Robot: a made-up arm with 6 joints.
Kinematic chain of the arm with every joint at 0, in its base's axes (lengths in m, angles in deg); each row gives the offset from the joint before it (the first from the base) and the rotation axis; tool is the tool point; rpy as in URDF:
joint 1: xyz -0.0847 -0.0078 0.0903 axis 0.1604 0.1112 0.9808
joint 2: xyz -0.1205 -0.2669 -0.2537 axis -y
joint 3: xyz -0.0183 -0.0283 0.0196 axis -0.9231 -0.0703 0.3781
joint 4: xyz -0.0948 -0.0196 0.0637 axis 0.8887 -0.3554 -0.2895
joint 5: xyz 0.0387 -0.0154 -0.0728 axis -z
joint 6: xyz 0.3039 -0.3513 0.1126 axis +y
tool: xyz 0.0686 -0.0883 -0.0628 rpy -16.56 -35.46 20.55
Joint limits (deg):
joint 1: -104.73..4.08
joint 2: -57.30..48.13
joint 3: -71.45..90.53
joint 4: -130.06..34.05
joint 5: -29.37..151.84
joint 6: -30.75..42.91
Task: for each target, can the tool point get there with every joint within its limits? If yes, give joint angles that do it. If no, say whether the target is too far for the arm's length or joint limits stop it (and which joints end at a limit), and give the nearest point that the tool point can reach.
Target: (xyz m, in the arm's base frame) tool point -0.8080 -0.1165 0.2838
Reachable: yes | joints -44.03 30.12 51.73 -14.95 51.55 34.14
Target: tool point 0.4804 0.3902 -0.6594
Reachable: no: joint limits stop it (at a limit: joint 1, joint 2, joint 3, joint 6) | nearest point 0.1846 0.3176 -0.4985 | short by 0.344 m
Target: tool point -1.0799 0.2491 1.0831
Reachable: no: too far | nearest point -0.7231 0.1190 0.4431 | short by 0.744 m
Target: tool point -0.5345 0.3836 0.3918
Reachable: yes | joints -82.28 -41.47 -2.57 -49.07 128.52 -19.74
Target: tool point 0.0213 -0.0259 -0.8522
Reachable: no: joint limits stop it (at a limit: joint 1, joint 2, joint 3, joint 4) | nearest point -0.1279 0.0504 -0.7525 | short by 0.195 m
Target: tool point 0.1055 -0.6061 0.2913
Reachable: yes | joints -5.39 -26.38 -3.42 -71.99 50.80 -22.23
